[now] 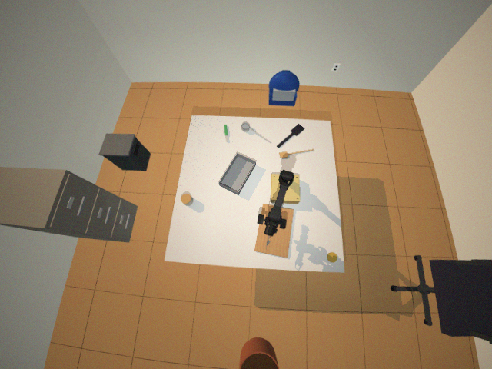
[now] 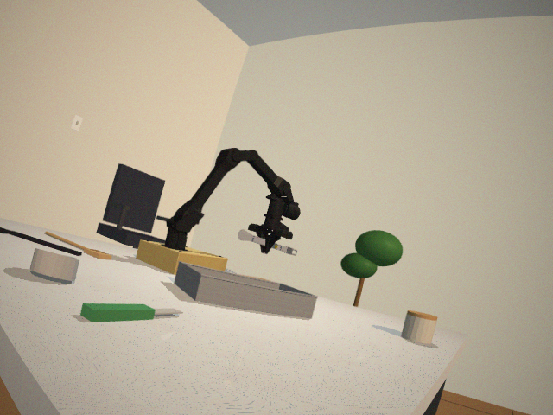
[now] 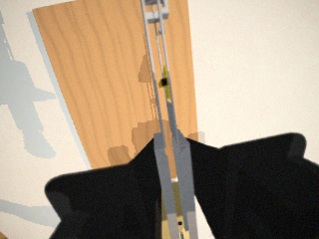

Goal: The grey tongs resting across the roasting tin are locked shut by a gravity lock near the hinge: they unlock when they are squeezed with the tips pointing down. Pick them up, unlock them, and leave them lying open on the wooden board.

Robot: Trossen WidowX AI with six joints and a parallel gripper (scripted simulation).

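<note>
Right now my gripper tip is 50 mm to the right of the yellow lock piece, 40 mm below it and 10 mm short of it. Round my gripper tip: grey roasting tin: 420 mm to the right, 250 mm ahead, 100 mm below; then yellow disc: 450 mm behind, 220 mm to the left, 120 mm below; then wooden board: 120 mm below, 40 mm behind, 20 mm to the left.
</note>
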